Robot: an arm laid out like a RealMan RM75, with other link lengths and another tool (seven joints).
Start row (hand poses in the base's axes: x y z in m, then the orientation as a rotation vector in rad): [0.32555, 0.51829, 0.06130, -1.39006, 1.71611, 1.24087]
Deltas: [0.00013, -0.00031, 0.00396, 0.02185, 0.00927, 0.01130]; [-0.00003, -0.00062, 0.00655, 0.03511, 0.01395, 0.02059]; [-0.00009, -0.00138, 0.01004, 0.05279, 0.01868, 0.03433]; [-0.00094, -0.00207, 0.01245, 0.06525, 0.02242, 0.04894]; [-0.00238, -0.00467, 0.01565, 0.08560, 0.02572, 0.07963]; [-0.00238, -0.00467, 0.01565, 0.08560, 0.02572, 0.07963]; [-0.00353, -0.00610, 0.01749, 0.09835, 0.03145, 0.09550]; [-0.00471, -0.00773, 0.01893, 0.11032, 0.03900, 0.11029]
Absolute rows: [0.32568, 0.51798, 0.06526, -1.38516, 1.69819, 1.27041]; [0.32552, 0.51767, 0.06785, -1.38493, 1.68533, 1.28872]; [0.32546, 0.51691, 0.07134, -1.38646, 1.66634, 1.31238]; [0.32461, 0.51622, 0.07375, -1.39225, 1.65055, 1.33201]; [0.32317, 0.51362, 0.07695, -1.40944, 1.61894, 1.36500]; [0.32317, 0.51362, 0.07695, -1.40944, 1.61894, 1.36500]; [0.32202, 0.51219, 0.07879, -1.41520, 1.60305, 1.38708]; [0.32084, 0.51056, 0.08023, -1.41952, 1.58941, 1.40966]
